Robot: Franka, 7 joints.
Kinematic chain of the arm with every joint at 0, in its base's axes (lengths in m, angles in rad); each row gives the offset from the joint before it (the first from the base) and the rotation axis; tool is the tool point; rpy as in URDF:
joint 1: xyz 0 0 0.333 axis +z
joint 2: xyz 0 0 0 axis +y
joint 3: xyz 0 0 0.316 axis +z
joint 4: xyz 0.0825 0 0 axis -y
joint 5: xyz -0.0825 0 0.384 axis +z
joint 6: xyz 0 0 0 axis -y
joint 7: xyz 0.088 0 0 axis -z
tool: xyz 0 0 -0.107 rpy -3.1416 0 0
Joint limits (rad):
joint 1: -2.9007..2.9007
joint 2: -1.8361..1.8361
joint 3: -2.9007..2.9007
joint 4: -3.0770..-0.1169
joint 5: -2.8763..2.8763
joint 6: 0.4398..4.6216
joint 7: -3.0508..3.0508
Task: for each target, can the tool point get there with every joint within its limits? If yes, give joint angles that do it. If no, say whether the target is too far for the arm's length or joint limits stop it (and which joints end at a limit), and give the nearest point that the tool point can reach.
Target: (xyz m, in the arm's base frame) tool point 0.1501 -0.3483 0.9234
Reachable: yes | joints 2.2805 -1.3917 0.0296 -1.6281 2.3019 1.2057 1.7241
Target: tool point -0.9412 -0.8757 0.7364
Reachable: no: too far | nearest point -0.5993 -0.5576 0.5898 | short by 0.489 m
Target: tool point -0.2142 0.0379 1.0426
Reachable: yes | joints 0.0766 -0.2042 2.0026 -0.5183 -0.2507 4.1789 1.8142
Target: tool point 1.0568 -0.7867 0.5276
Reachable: no: too far | nearest point 0.6808 -0.5068 0.4584 | short by 0.474 m
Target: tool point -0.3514 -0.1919 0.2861
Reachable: yes | joints 2.3984 1.1879 1.2325 -2.0486 0.2897 0.7790 -2.5391
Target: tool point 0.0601 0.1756 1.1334
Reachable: yes | joints 2.4272 -0.3972 -0.2593 -0.8524 1.5365 2.9870 1.5783
